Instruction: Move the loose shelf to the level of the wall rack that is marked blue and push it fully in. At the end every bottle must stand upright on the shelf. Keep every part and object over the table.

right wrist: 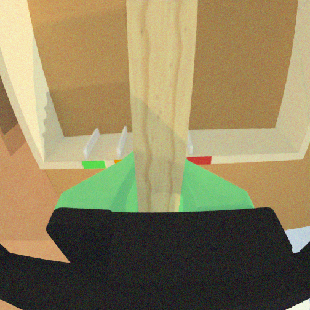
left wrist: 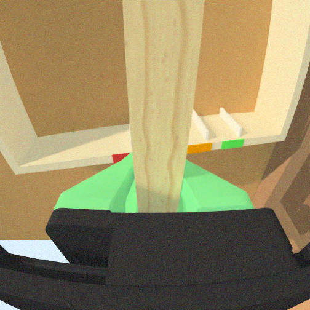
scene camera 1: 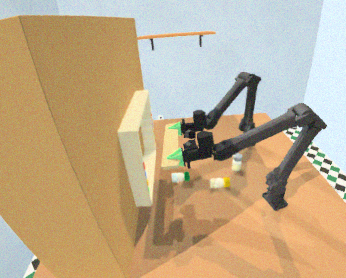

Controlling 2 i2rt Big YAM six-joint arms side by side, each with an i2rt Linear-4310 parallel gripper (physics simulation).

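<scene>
The loose shelf (scene camera 1: 170,145) (left wrist: 162,75) (right wrist: 162,75) is a pale wooden board in front of the wall rack (scene camera 1: 131,160) (left wrist: 75,147) (right wrist: 235,142), with a gap between them in scene camera 1. My left gripper (scene camera 1: 175,156) (left wrist: 153,154) is shut on the shelf near its lower end in that view; my right gripper (scene camera 1: 175,128) (right wrist: 154,154) is shut on it near the upper end. The wrist views show red, orange and green marks; the shelf hides the blue one. A green-capped bottle (scene camera 1: 180,177) and a yellow-capped bottle (scene camera 1: 220,183) lie on the table; a grey-capped bottle (scene camera 1: 237,162) stands upright.
The rack is fixed to a tall wooden wall panel (scene camera 1: 85,100). Thin white ledges (left wrist: 231,121) (right wrist: 91,143) stick out inside the rack. An orange plank (scene camera 1: 180,35) hangs on brackets on the back wall. The wooden table (scene camera 1: 235,235) extends below both arms.
</scene>
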